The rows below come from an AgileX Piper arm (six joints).
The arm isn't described. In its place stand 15 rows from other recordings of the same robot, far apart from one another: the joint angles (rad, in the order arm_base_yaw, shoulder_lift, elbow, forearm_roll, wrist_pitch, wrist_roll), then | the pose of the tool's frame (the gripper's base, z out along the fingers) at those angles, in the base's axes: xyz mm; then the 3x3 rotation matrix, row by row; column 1 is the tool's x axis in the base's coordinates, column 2 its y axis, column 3 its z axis.
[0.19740 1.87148 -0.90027 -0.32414 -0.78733 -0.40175] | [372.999, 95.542, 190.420], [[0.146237, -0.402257, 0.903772], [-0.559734, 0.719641, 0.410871], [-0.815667, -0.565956, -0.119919]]
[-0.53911 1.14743 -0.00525 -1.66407 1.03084 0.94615] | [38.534, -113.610, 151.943], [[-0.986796, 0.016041, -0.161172], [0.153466, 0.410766, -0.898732], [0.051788, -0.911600, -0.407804]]
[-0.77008 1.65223 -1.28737 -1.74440 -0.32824 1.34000] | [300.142, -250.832, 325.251], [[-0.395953, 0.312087, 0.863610], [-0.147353, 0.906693, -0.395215], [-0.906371, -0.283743, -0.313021]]
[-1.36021 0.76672 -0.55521 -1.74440 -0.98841 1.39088] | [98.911, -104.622, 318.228], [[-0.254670, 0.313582, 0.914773], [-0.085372, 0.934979, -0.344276], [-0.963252, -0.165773, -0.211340]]
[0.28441 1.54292 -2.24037 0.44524 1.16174 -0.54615] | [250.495, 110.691, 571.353], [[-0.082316, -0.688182, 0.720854], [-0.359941, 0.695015, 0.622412], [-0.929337, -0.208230, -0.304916]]
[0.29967 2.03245 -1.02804 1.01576 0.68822 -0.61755] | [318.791, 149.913, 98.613], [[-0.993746, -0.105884, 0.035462], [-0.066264, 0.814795, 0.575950], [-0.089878, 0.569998, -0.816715]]
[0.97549 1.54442 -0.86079 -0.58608 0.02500 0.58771] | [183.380, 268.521, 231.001], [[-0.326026, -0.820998, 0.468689], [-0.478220, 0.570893, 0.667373], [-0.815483, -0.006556, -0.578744]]
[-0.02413 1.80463 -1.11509 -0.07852 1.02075 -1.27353] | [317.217, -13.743, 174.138], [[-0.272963, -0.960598, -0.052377], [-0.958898, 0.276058, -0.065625], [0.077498, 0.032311, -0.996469]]
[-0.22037 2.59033 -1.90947 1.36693 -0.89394 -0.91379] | [508.065, -185.002, 95.991], [[-0.033609, 0.904145, 0.425902], [0.227147, 0.421901, -0.877727], [-0.973280, 0.067243, -0.219554]]
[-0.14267 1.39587 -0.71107 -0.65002 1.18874 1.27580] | [189.482, -78.845, 210.242], [[-0.492340, 0.850261, -0.186162], [0.773951, 0.329792, -0.540590], [-0.398248, -0.410235, -0.820430]]
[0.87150 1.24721 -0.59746 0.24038 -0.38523 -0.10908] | [173.394, 193.507, 271.002], [[-0.199589, -0.687374, 0.698342], [-0.060846, 0.720000, 0.691302], [-0.977989, 0.095485, -0.185528]]
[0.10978 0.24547 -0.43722 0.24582 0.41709 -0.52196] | [58.934, 15.521, 307.799], [[-0.060105, -0.233995, 0.970378], [-0.299114, 0.931686, 0.206137], [-0.952323, -0.277864, -0.125990]]
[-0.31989 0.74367 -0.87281 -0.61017 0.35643 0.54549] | [134.165, -63.611, 410.793], [[-0.092831, 0.494393, 0.864267], [-0.004904, 0.867778, -0.496928], [-0.995670, -0.050369, -0.078132]]
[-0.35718 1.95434 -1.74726 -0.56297 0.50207 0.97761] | [430.137, -185.468, 315.964], [[-0.192513, 0.707514, 0.679973], [0.541142, 0.654592, -0.527897], [-0.818599, 0.266334, -0.508883]]
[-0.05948 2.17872 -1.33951 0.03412 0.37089 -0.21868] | [429.869, -24.472, 95.506], [[-0.894065, -0.114002, 0.433187], [-0.132866, 0.991043, -0.013410], [-0.427778, -0.069545, -0.901204]]
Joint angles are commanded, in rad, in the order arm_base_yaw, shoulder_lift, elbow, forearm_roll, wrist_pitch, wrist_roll. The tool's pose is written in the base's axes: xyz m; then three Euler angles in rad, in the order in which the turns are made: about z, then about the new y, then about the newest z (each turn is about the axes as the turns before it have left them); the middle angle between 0 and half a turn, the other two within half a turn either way. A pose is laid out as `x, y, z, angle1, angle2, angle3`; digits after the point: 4 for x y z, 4 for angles.
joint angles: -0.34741, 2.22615, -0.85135, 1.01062, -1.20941, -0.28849
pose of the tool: 0.3011, -0.1857, 0.0705, -1.2897, 1.7728, -0.0444
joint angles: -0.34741, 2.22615, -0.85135, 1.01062, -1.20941, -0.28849
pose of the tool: 0.3011, -0.1857, 0.0705, -1.2897, 1.7728, -0.0444
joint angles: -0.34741, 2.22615, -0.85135, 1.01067, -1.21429, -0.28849
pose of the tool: 0.3010, -0.1858, 0.0709, -1.2909, 1.7680, -0.0447
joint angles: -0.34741, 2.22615, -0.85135, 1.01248, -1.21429, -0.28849
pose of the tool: 0.3008, -0.1859, 0.0709, -1.2926, 1.7685, -0.0444
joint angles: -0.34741, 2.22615, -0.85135, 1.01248, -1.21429, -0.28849
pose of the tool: 0.3008, -0.1859, 0.0709, -1.2926, 1.7685, -0.0444
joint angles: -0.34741, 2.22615, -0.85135, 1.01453, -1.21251, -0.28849
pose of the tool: 0.3007, -0.1859, 0.0707, -1.2941, 1.7707, -0.0439
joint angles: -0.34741, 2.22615, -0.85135, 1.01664, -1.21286, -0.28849
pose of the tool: 0.3005, -0.1859, 0.0707, -1.2961, 1.7708, -0.0436
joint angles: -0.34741, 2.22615, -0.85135, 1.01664, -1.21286, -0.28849
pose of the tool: 0.3005, -0.1859, 0.0707, -1.2961, 1.7708, -0.0436
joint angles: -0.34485, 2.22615, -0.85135, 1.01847, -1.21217, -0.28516
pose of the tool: 0.3009, -0.1852, 0.0706, -1.2951, 1.7719, -0.0399
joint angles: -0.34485, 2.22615, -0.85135, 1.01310, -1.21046, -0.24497
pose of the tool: 0.3013, -0.1850, 0.0705, -1.2897, 1.7723, -0.0006
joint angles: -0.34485, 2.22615, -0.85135, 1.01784, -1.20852, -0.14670
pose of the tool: 0.3010, -0.1851, 0.0703, -1.2936, 1.7753, 0.0986
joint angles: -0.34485, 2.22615, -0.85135, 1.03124, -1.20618, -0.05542
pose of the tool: 0.2999, -0.1852, 0.0698, -1.3054, 1.7806, 0.1922
